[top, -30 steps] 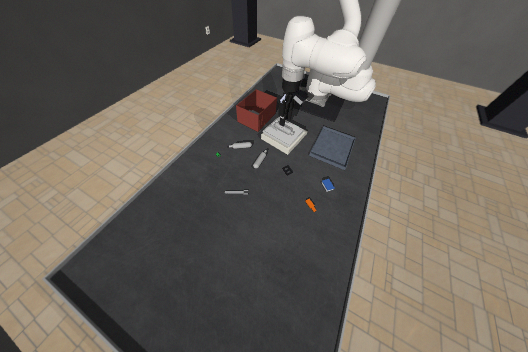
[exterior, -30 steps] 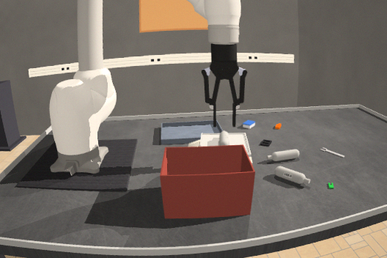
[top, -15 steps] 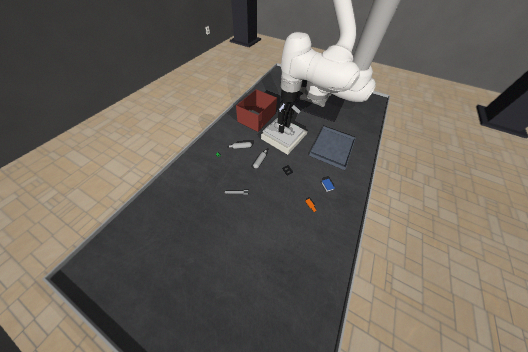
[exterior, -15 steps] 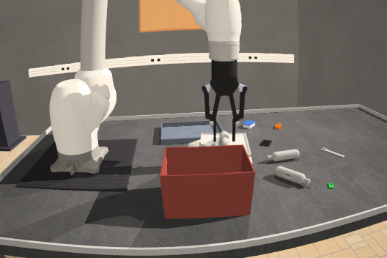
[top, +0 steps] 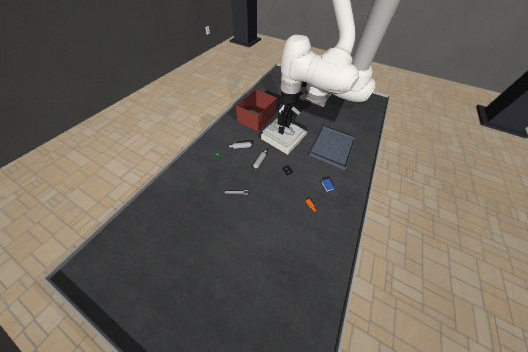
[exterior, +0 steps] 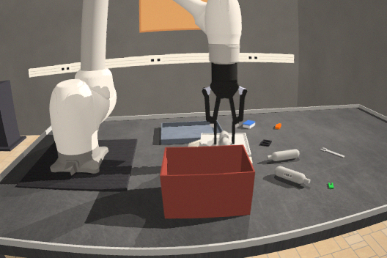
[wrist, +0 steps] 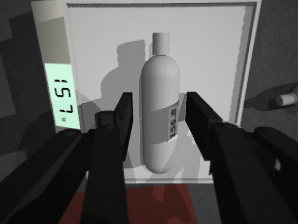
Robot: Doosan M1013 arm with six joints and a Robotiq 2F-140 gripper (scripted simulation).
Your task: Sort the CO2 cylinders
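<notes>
The blue-grey tray lies 9 cm behind my hand, 27 cm to the left of it and 9 cm below it. Also, from my hand: scale (1 cm behind, 6 cm below); then red scrap bin (8 cm behind, 22 cm to the right, 7 cm below); then black part (18 cm ahead, 12 cm to the left, 10 cm below).
</notes>
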